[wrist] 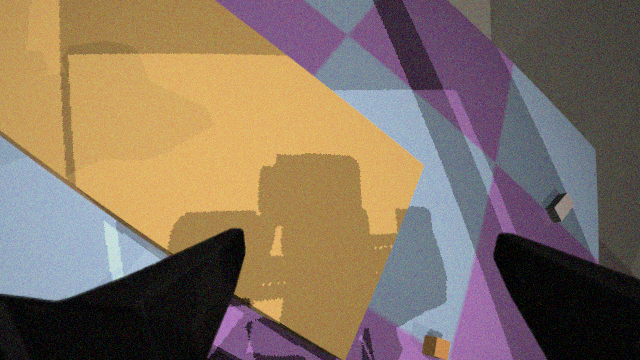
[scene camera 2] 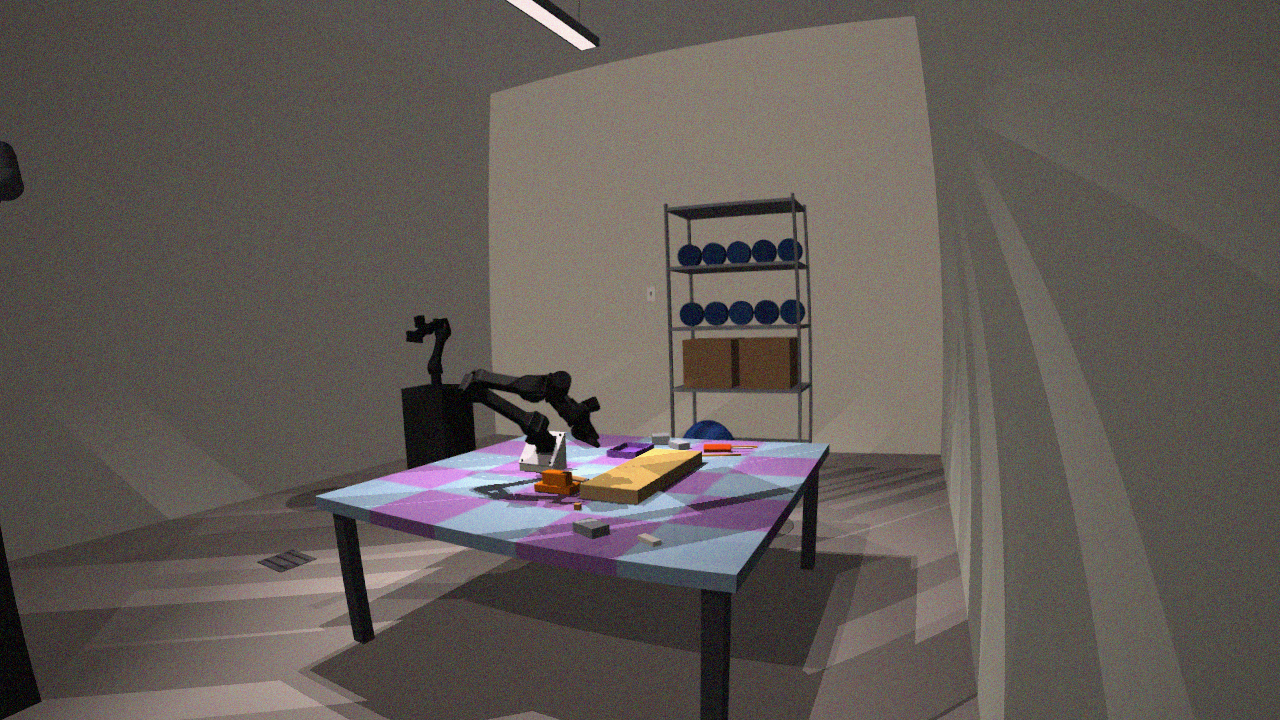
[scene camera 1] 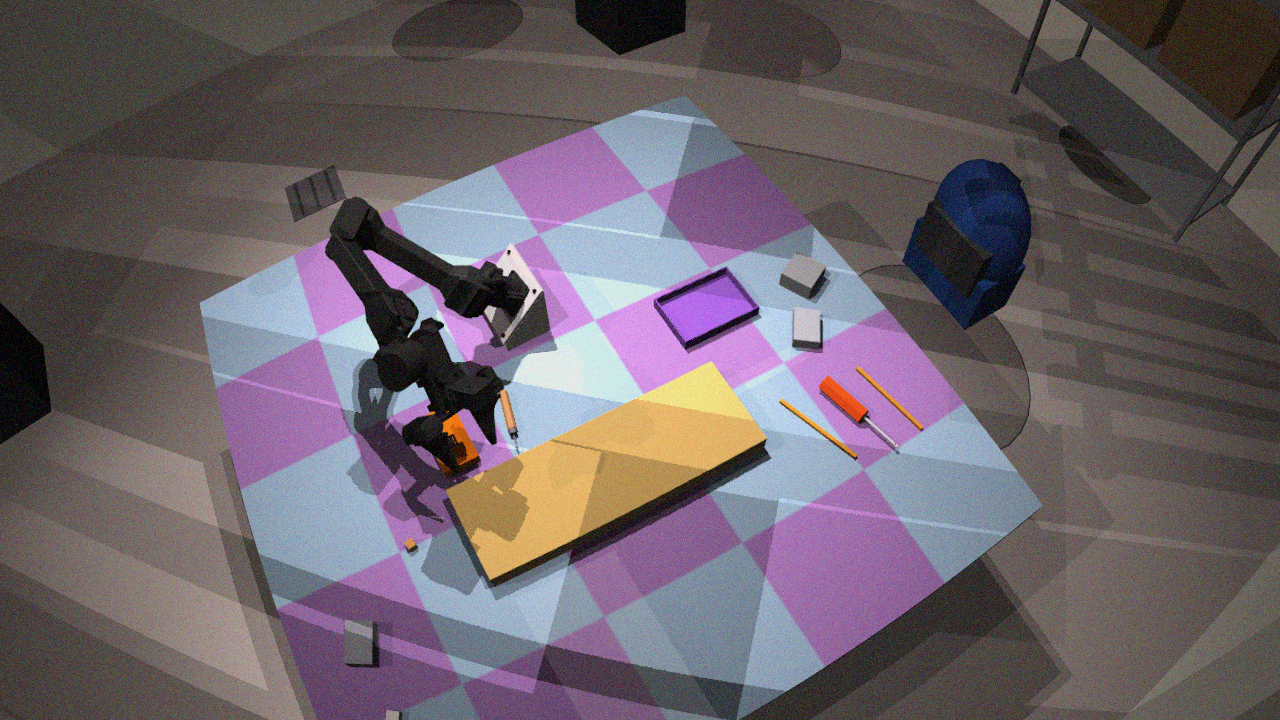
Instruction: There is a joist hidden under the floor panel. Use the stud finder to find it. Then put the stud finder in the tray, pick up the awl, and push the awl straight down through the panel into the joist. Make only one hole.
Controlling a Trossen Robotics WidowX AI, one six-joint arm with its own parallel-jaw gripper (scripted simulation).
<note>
The pictures show: my gripper and an orange stud finder.
My gripper also shows in the wrist view and in scene camera 2.
</note>
